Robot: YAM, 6 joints.
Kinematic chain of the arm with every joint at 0, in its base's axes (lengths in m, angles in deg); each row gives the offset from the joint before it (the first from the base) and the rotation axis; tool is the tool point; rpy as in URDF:
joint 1: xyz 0 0 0.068 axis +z
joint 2: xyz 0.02 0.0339 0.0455 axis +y
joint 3: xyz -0.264 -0.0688 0 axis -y
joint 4: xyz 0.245 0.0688 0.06 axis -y
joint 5: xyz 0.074 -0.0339 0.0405 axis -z
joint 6: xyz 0.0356 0 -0.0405 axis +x
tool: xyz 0 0 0 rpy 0 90 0
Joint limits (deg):
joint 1: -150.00..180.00
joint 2: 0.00..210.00
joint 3: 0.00..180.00
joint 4: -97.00..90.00
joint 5: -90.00..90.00
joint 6: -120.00..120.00
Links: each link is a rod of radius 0.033 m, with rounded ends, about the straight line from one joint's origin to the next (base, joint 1, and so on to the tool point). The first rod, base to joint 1, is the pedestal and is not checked.
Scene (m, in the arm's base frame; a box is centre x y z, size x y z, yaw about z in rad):
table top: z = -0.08
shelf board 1: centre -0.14 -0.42 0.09 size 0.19 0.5 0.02 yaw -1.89
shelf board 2: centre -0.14 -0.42 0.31 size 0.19 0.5 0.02 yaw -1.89
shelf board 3: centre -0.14 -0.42 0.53 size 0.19 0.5 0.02 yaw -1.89
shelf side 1: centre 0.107 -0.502 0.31 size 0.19 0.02 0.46 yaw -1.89
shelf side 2: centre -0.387 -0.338 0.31 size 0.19 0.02 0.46 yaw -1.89
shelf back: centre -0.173 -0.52 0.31 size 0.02 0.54 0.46 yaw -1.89
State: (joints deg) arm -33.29 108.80 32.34 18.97 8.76 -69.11
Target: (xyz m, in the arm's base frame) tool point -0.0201 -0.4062 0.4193
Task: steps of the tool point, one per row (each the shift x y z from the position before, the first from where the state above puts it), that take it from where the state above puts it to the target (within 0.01 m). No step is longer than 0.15 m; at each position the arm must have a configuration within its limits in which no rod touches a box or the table.
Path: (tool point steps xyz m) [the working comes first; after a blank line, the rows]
Joints at the target: -91.77 96.84 85.10 30.39 12.21 -69.11
Straight joint move there: touches shelf board 2, shelf side 1.

1: -0.0113 -0.0687 0.0837
2: -0.0463 -0.0458 0.0966
3: -0.0680 -0.0060 0.0998
4: -0.0691 0.0417 0.0920
5: -0.0109 -0.0550 0.0117
6: -0.0185 -0.0576 0.0002
7: -0.0266 -0.0569 -0.0119

